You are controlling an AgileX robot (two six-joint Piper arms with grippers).
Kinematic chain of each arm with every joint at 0, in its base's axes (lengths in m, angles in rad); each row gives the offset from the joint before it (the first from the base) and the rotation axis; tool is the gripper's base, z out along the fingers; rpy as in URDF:
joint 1: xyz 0 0 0.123 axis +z
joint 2: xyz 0 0 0 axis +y
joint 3: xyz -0.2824 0 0.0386 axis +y
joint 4: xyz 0.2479 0 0.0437 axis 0.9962 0 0.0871
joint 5: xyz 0 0 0 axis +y
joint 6: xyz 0.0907 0 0.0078 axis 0.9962 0 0.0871
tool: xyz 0 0 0 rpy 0 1.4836 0
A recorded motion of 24 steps. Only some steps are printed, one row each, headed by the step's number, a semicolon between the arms.
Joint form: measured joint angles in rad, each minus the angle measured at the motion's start. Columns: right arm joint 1, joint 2, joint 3, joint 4, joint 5, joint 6; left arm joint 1, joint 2, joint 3, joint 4, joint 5, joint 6.
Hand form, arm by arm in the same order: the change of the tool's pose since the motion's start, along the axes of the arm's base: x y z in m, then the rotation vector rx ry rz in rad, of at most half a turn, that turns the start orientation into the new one. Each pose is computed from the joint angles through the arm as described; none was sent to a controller.
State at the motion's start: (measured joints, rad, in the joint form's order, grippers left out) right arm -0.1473 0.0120 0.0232 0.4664 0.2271 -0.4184; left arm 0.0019 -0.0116 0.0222 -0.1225 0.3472 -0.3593
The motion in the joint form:
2: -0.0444 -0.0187 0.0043 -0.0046 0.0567 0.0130; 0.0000 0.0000 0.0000 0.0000 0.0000 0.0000
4: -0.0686 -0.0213 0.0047 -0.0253 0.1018 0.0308; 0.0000 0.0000 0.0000 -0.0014 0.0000 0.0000
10: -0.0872 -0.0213 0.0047 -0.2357 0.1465 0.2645; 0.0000 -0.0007 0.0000 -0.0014 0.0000 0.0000
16: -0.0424 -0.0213 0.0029 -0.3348 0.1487 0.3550; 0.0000 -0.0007 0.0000 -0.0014 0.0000 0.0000
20: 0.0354 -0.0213 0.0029 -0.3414 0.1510 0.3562; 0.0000 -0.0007 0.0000 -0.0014 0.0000 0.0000
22: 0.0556 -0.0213 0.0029 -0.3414 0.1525 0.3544; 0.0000 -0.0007 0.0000 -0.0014 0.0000 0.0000
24: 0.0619 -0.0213 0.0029 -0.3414 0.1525 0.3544; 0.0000 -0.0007 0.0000 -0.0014 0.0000 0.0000
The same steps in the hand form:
2: -0.0017 -0.0001 -0.0050 0.0129 0.0361 -0.0215; 0.0000 0.0000 0.0000 0.0000 0.0000 0.0000
4: -0.0025 0.0000 -0.0088 0.0163 0.0769 -0.0314; 0.0000 0.0000 0.0000 -0.0014 0.0000 -0.0001
10: -0.0046 -0.0056 -0.0147 0.0466 0.1404 -0.1097; 0.0000 0.0000 0.0000 -0.0014 -0.0007 -0.0001
16: -0.0051 -0.0064 -0.0149 0.0344 0.1489 -0.0991; 0.0000 0.0000 0.0000 -0.0014 -0.0007 -0.0001
20: -0.0049 -0.0025 -0.0151 0.0234 0.1529 -0.0224; 0.0000 0.0000 0.0000 -0.0014 -0.0007 -0.0001
22: -0.0049 -0.0014 -0.0152 0.0202 0.1547 -0.0016; 0.0000 0.0000 0.0000 -0.0014 -0.0007 -0.0001
24: -0.0049 -0.0011 -0.0152 0.0197 0.1547 0.0047; 0.0000 0.0000 0.0000 -0.0014 -0.0007 -0.0001

